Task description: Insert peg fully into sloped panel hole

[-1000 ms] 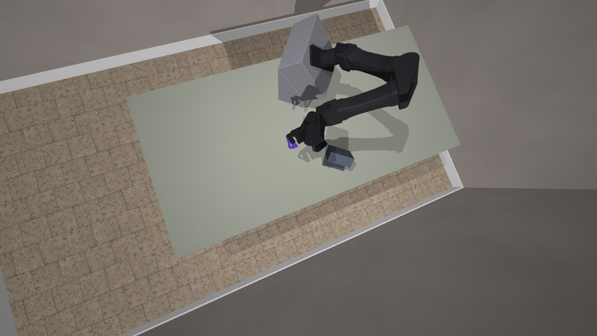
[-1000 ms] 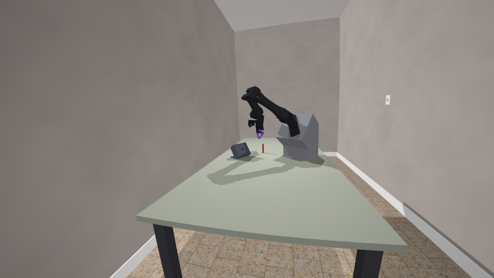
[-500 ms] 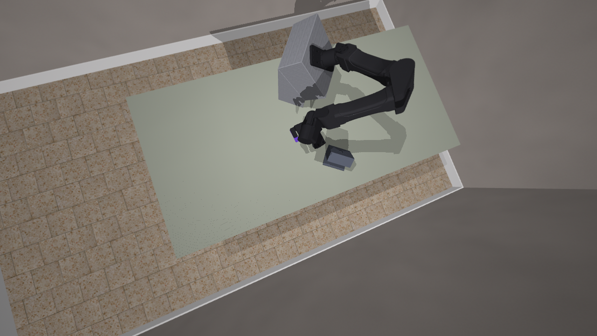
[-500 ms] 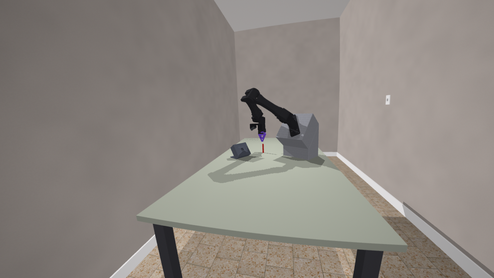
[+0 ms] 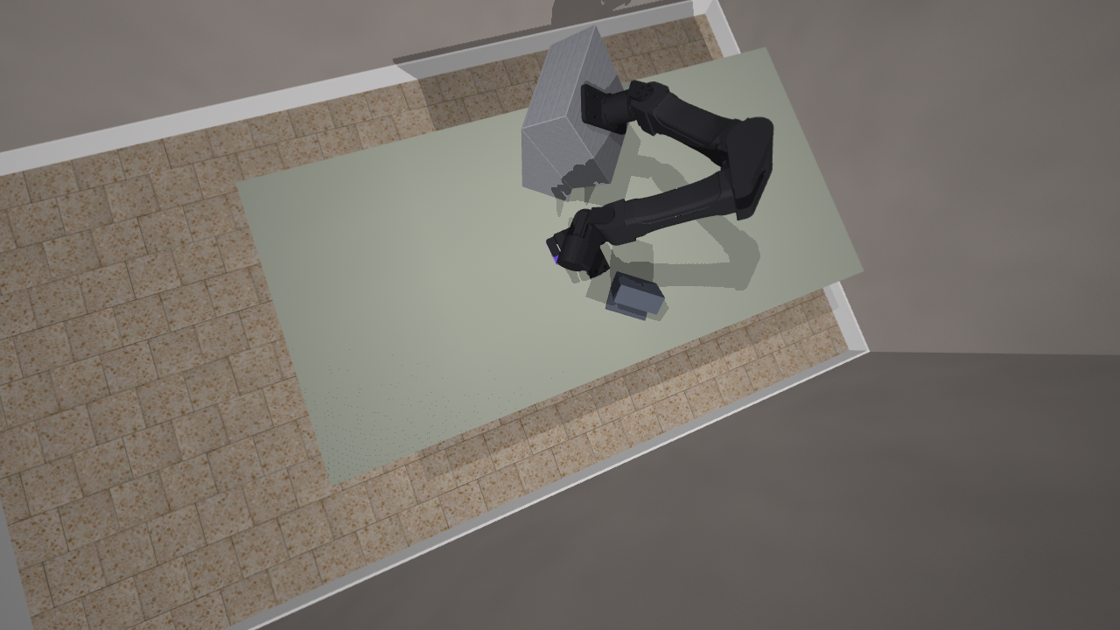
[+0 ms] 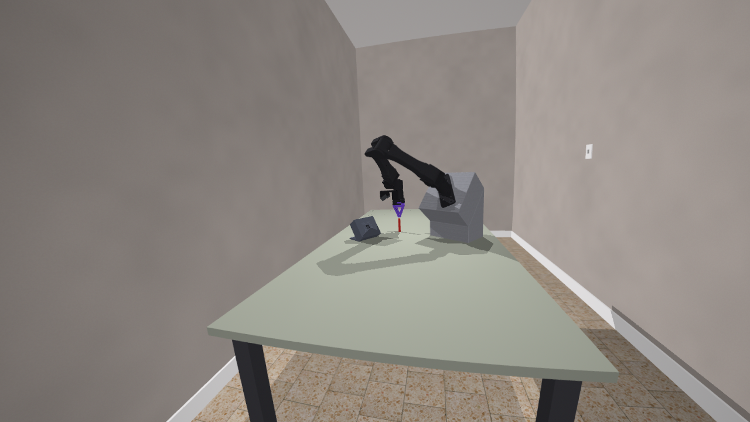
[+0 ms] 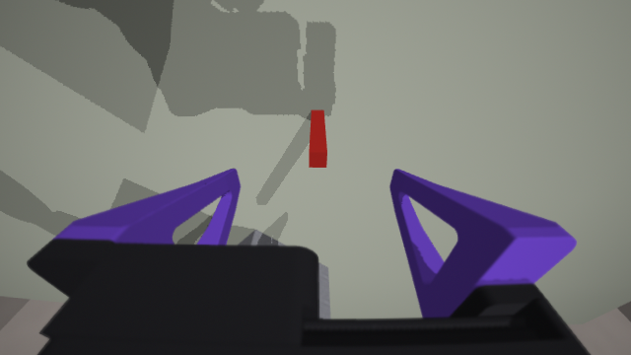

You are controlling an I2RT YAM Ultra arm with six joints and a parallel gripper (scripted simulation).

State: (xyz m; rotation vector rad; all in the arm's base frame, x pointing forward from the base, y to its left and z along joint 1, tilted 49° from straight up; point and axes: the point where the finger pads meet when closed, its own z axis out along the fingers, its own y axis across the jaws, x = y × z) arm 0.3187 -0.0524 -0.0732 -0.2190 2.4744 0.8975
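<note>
Right now the red peg is 7 cm below my hand.
</note>
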